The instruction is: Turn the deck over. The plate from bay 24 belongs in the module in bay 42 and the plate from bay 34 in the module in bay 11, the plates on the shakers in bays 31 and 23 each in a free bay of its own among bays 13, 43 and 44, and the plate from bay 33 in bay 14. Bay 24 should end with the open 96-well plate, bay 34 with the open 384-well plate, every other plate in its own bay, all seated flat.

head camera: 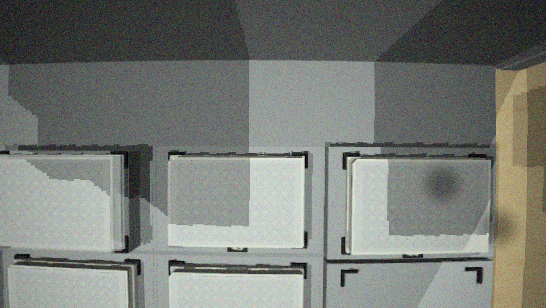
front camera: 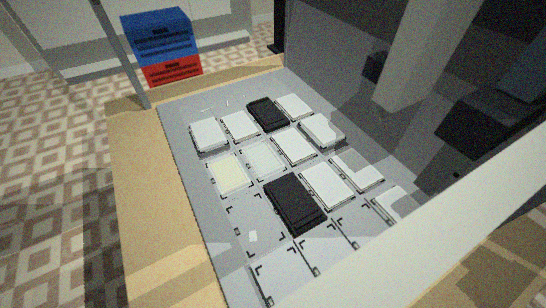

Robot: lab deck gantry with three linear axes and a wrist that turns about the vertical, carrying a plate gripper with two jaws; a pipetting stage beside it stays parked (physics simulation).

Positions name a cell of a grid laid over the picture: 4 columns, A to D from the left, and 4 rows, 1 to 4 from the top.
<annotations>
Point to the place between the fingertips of my gripper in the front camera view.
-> At D3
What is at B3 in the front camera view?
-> A yellow 96-well plate.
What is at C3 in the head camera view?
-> A bay 43.
</annotations>
